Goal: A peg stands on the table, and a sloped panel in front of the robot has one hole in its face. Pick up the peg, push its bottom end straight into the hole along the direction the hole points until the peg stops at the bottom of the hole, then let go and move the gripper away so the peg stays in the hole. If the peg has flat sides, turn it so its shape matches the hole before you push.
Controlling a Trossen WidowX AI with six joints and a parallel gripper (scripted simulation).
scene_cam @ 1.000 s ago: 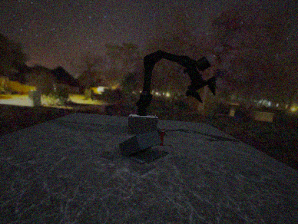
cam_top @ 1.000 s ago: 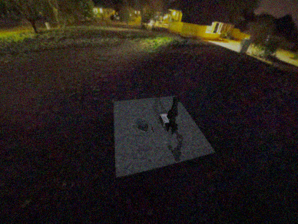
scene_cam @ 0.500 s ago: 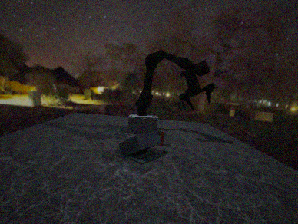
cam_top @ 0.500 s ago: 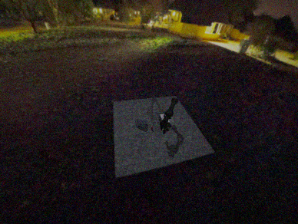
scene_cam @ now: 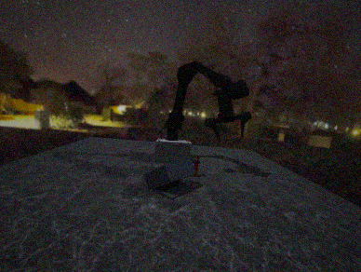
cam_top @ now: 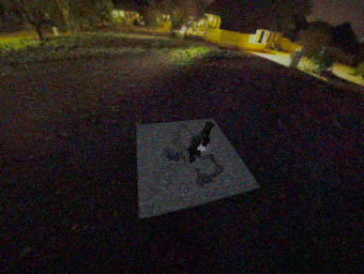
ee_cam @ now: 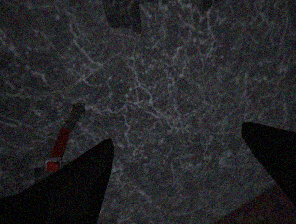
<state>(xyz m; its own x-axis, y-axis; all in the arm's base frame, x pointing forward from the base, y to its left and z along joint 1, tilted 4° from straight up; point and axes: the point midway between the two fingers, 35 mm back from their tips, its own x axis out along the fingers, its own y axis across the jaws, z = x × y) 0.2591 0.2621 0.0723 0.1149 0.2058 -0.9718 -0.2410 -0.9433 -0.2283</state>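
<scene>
Now: gripper tip 30 mm short of the reddish peg, 130 mm to the left of it and 100 mm above it. From my gripper tip the other things lie so: grey panel block 170 mm ahead, 230 mm to the right, 120 mm below.
</scene>
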